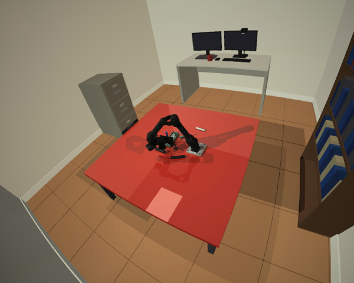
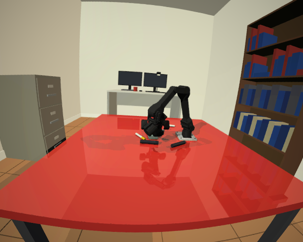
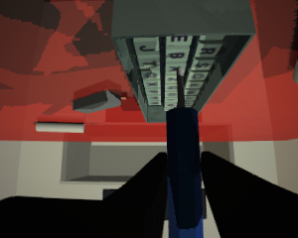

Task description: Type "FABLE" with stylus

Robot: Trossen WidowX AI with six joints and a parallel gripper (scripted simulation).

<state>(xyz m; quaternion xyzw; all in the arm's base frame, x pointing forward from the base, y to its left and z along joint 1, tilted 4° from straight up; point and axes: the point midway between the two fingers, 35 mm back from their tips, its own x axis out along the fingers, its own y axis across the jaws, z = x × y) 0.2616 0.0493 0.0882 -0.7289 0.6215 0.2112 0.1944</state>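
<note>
Now: gripper tip 8 cm short of the white-and-yellow marker, 3 cm to the right of it and 7 cm above it. Round my gripper tip: dark blue stylus: 1 cm below; then small grey block: 8 cm behind, 13 cm to the right, 7 cm below; then thin grey tip: 5 cm below.
</note>
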